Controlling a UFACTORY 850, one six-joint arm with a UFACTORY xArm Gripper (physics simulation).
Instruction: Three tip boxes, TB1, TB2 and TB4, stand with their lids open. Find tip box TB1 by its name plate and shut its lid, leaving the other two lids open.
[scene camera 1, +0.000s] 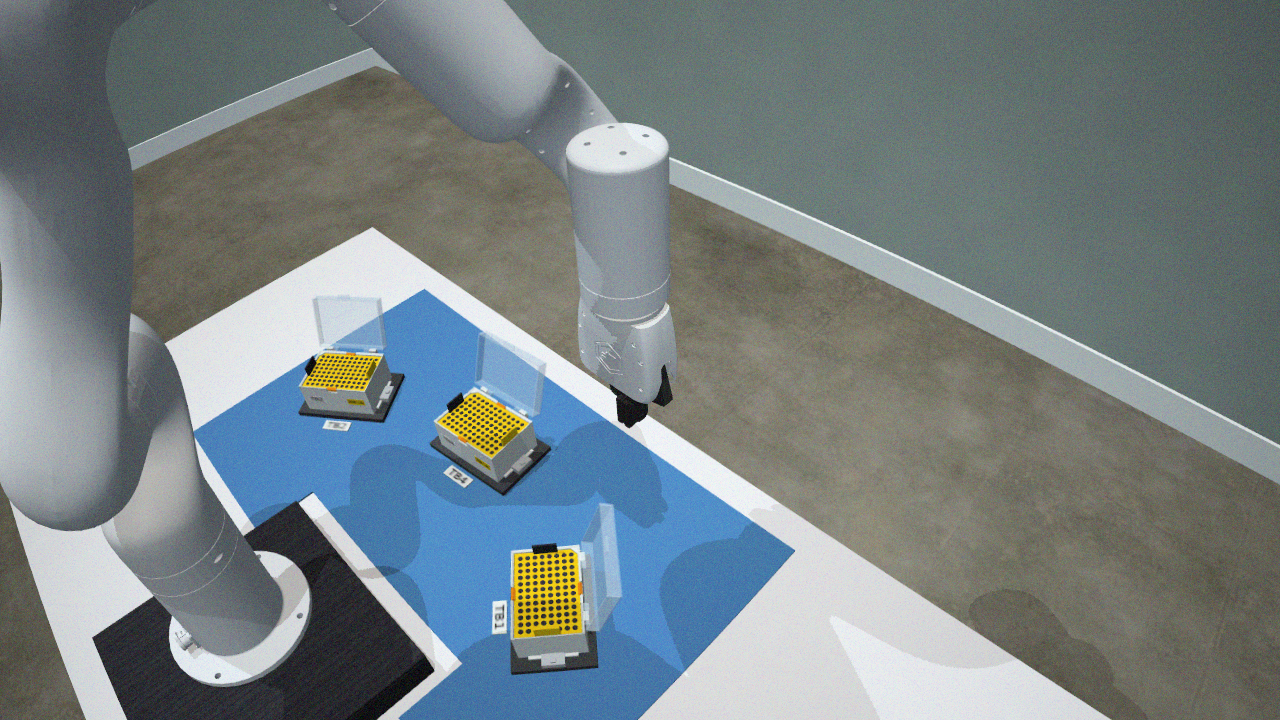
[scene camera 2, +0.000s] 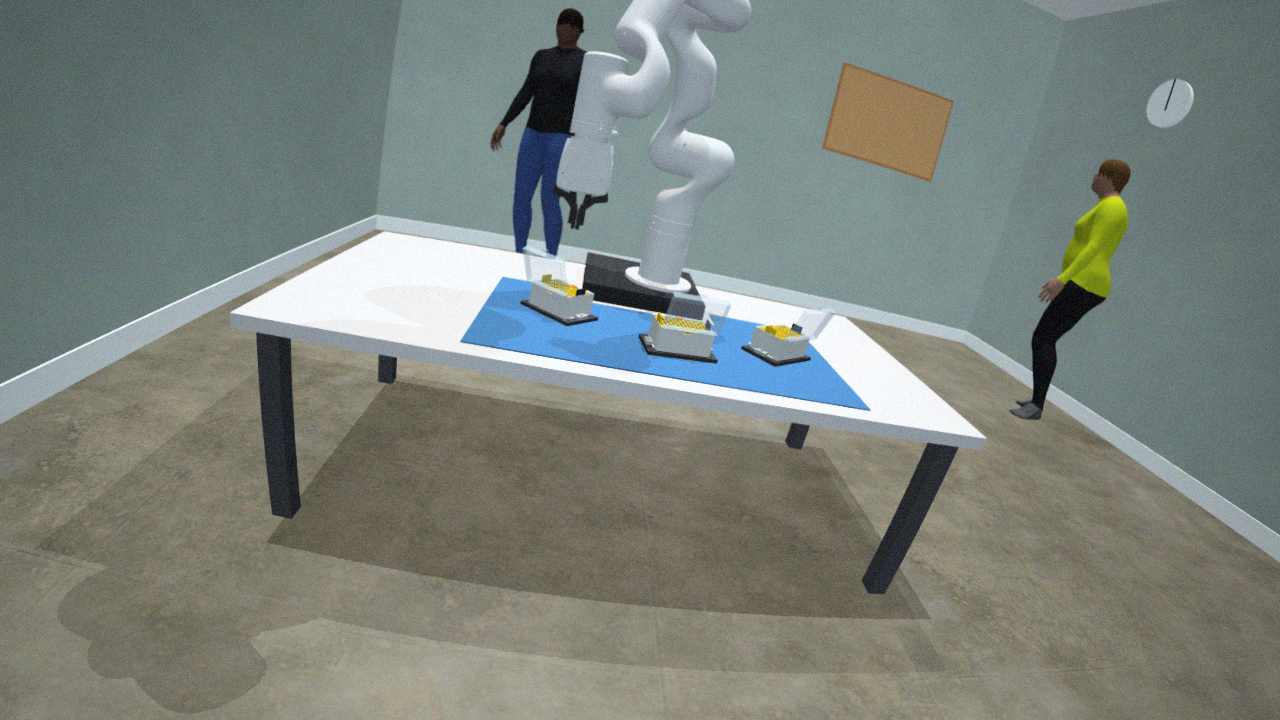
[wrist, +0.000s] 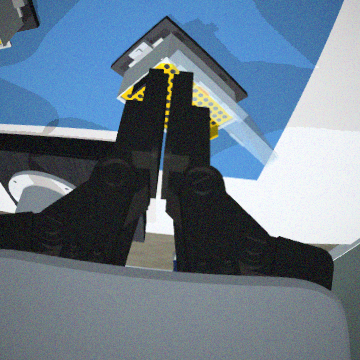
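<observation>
Tip box TB1 (scene camera 1: 546, 591) (scene camera 2: 561, 302) (wrist: 155, 57) is grey with yellow tip tops. Its plate (scene camera 1: 498, 617) reads TB1. Its clear lid (scene camera 1: 603, 568) (scene camera 2: 546, 265) (wrist: 252, 140) stands open, roughly upright. TB4 (scene camera 1: 484, 434) (scene camera 2: 682, 342) (wrist: 9, 24), by its plate (scene camera 1: 457, 476), has its lid (scene camera 1: 510, 371) open. The third box (scene camera 1: 344, 385) (scene camera 2: 780, 344) has a blurred plate (scene camera 1: 336, 425) and an open lid (scene camera 1: 349, 322). My gripper (scene camera 1: 633, 419) (scene camera 2: 577, 223) (wrist: 168, 97) is shut and empty, high above the table, and covers part of TB1 in the wrist view.
The boxes stand on dark bases on a blue mat (scene camera 1: 751, 546) (scene camera 2: 841, 394) (wrist: 280, 30), on a white table (scene camera 1: 760, 617) (scene camera 2: 340, 268). The arm's black base block (scene camera 1: 349, 662) (scene camera 2: 608, 286) is beside the mat. Two people stand beyond the table in scene camera 2.
</observation>
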